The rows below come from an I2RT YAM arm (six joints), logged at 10 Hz.
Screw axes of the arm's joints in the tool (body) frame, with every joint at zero. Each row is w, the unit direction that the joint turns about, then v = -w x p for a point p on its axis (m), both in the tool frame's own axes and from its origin. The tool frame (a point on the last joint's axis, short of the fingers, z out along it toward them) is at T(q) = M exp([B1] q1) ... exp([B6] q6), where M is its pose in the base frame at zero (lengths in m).
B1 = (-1, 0, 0, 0, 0.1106, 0)
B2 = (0, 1, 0, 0.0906, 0, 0.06)
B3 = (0, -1, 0, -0.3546, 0, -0.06)
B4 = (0, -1, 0, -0.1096, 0, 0)
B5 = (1, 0, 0, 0, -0.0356, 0)
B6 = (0, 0, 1, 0, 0, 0)
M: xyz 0.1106 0 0.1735 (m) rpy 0 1.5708 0 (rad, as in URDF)
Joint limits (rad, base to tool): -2.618..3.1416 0..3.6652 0..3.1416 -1.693..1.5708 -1.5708..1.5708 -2.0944..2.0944
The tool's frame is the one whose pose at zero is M.
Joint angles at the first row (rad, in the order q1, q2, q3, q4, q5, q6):
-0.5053, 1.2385, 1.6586, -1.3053, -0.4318, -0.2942
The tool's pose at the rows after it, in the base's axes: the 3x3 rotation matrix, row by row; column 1 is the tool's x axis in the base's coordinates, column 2 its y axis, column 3 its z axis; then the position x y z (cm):
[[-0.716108 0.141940 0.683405], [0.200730 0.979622 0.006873], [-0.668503 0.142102 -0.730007]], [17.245 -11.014 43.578]
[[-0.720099 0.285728 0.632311], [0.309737 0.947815 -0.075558], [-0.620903 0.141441 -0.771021]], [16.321 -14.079 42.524]
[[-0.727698 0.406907 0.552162], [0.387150 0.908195 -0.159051], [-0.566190 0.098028 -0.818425]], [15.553 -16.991 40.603]
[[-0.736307 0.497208 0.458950], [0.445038 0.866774 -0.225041], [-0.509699 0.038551 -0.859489]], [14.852 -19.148 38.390]
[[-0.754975 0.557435 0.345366], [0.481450 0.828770 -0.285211], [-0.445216 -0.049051 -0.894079]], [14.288 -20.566 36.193]
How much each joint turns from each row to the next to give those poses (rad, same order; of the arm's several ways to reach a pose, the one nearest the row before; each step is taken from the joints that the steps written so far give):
-0.1351, 0.0318, 0.0355, -0.0490, 0.0051, -0.0034
-0.1357, 0.0366, -0.0088, -0.0157, 0.0272, -0.0151
-0.1036, 0.0314, -0.0513, 0.0289, 0.0695, -0.0256
-0.0668, 0.0189, -0.0722, 0.0488, 0.0868, -0.0166
-0.0354, 0.0109, -0.0759, 0.0511, 0.1141, -0.0170

